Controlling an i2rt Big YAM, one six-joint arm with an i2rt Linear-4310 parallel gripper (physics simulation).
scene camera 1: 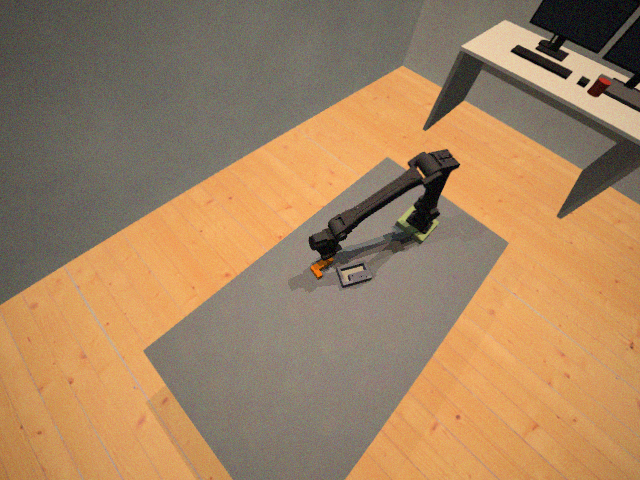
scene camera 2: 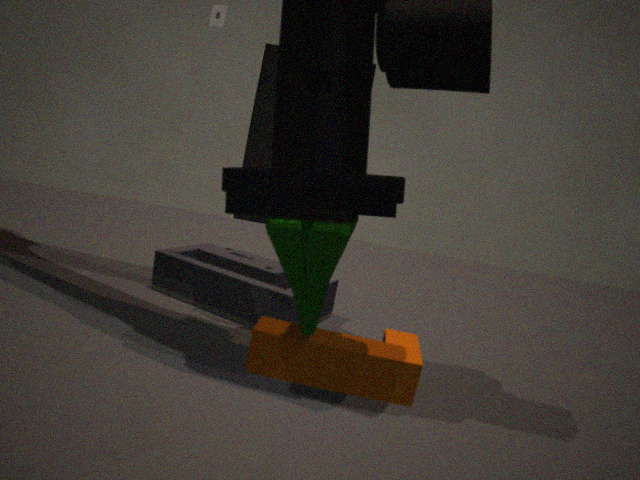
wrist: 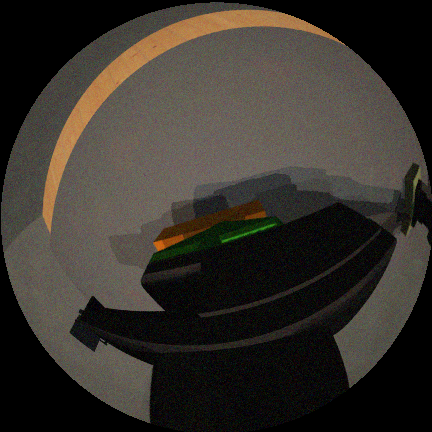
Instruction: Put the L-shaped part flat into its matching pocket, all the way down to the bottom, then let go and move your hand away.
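Pixels of known places: gripper, fingertip midpoint: [scene camera 1: 324, 258] [scene camera 2: 309, 332] [wrist: 223, 228]; arm's base, origin of the base link: [scene camera 1: 418, 222].
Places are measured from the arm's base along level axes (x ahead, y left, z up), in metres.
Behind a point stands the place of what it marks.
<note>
The orange L-shaped part [scene camera 1: 317, 269] {x 0.548, y -0.221, z -0.008 m} [scene camera 2: 336, 359] {x 0.507, y -0.239, z -0.014 m} [wrist: 212, 220] {x 0.497, y -0.237, z -0.017 m} lies flat on the grey mat, outside the pocket. The grey block with the L-shaped pocket [scene camera 1: 341, 277] {x 0.507, y -0.115, z -0.002 m} [scene camera 2: 222, 297] {x 0.430, y -0.128, z -0.020 m} stands close beside it, and the pocket is unfilled. My gripper [scene camera 2: 308, 330] {x 0.488, y -0.231, z -0.002 m} is shut with its green fingers together and nothing between them. In scene camera 2 the fingertips are at the top of the long arm of the part, seemingly touching it or just behind it. The wrist view shows the green fingers in front of the part, hiding some of it; the pocket block does not show there.
The arm's base stands on a light green plate [scene camera 1: 402, 223] {x 0.066, y -0.061, z 0.000 m} [wrist: 411, 200] at the far end of the grey mat [scene camera 1: 289, 361] {x 0.908, y -0.055, z -0.037 m}. Wooden floor surrounds the mat. A white desk [scene camera 1: 516, 72] with monitors, a keyboard and a red cup [scene camera 1: 598, 87] stands at the back right.
</note>
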